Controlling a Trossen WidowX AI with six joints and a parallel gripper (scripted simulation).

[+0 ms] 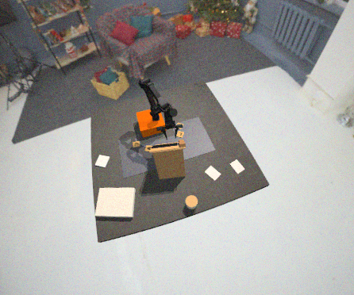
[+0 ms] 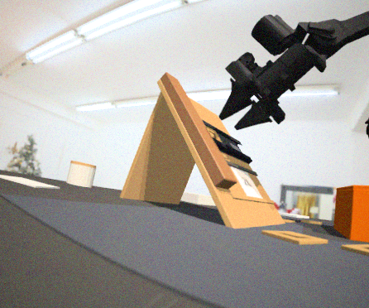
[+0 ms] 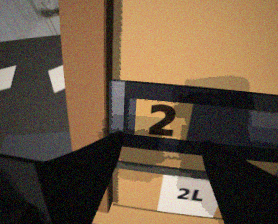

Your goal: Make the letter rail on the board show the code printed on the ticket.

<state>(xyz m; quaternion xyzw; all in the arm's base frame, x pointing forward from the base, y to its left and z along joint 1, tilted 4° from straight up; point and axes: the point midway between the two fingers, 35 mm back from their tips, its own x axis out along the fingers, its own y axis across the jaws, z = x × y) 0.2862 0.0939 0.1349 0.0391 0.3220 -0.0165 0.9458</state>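
The white ticket lies 30 mm behind my gripper tip, 50 mm to the right of it and 110 mm below it. Also, from my gripper tip: small cylinder (440 mm ahead, 60 mm to the left, 160 mm below).
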